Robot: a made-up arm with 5 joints. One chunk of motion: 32 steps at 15 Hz.
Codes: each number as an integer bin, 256 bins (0 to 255) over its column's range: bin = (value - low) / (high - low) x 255, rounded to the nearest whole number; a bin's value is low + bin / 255 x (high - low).
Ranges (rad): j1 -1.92..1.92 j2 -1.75..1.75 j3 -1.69..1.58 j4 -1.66..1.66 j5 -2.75..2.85
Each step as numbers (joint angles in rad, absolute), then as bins.
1 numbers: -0.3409 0.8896 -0.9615 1.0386 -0.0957
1 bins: 105 192 57 207 121
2 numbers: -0.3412 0.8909 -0.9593 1.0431 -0.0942
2 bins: 105 192 57 208 121
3 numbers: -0.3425 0.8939 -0.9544 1.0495 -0.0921
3 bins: 105 193 57 208 121
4 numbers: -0.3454 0.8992 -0.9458 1.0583 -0.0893
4 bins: 105 193 58 209 121
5 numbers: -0.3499 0.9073 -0.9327 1.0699 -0.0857
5 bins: 104 194 59 210 121
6 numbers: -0.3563 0.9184 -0.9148 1.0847 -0.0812
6 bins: 104 194 60 211 122
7 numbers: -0.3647 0.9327 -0.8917 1.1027 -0.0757
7 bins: 103 195 62 212 122
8 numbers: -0.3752 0.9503 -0.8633 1.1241 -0.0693
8 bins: 103 197 64 214 122
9 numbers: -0.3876 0.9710 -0.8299 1.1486 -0.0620
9 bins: 102 198 67 216 122
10 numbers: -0.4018 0.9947 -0.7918 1.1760 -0.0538
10 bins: 101 200 70 218 123
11 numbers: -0.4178 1.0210 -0.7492 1.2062 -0.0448
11 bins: 100 202 73 220 123
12 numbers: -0.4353 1.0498 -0.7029 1.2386 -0.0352
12 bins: 99 204 77 223 124
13 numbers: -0.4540 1.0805 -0.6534 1.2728 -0.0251
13 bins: 97 206 81 225 124
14 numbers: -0.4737 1.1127 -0.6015 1.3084 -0.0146
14 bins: 96 209 85 228 125
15 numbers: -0.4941 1.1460 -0.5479 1.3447 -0.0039
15 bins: 95 211 89 231 125
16 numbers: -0.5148 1.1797 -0.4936 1.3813 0.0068
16 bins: 93 213 93 234 126
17 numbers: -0.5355 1.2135 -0.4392 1.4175 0.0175
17 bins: 92 216 98 236 126
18 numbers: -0.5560 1.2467 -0.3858 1.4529 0.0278
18 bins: 91 218 102 239 126
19 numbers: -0.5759 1.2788 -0.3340 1.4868 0.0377
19 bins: 89 221 106 242 127
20 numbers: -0.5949 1.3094 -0.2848 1.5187 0.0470
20 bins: 88 223 110 244 127
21 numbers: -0.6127 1.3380 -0.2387 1.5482 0.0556
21 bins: 87 225 113 246 128
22 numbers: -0.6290 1.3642 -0.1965 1.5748 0.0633
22 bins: 86 227 116 248 128
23 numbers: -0.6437 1.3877 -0.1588 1.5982 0.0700
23 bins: 85 229 119 250 128
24 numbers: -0.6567 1.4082 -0.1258 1.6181 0.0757
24 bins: 84 230 122 252 129
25 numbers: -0.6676 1.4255 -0.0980 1.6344 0.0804
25 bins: 83 231 124 253 129
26 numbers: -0.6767 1.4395 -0.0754 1.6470 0.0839
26 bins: 83 232 126 254 129
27 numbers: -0.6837 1.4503 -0.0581 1.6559 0.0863
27 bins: 82 233 127 255 129
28 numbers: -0.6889 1.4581 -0.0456 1.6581 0.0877
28 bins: 82 234 128 255 129
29 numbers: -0.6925 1.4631 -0.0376 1.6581 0.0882
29 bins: 82 234 129 255 129
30 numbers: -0.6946 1.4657 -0.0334 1.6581 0.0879
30 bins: 81 234 129 255 129
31 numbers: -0.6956 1.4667 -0.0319 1.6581 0.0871
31 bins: 81 234 129 255 129
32 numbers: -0.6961 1.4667 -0.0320 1.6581 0.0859
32 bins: 81 234 129 255 129
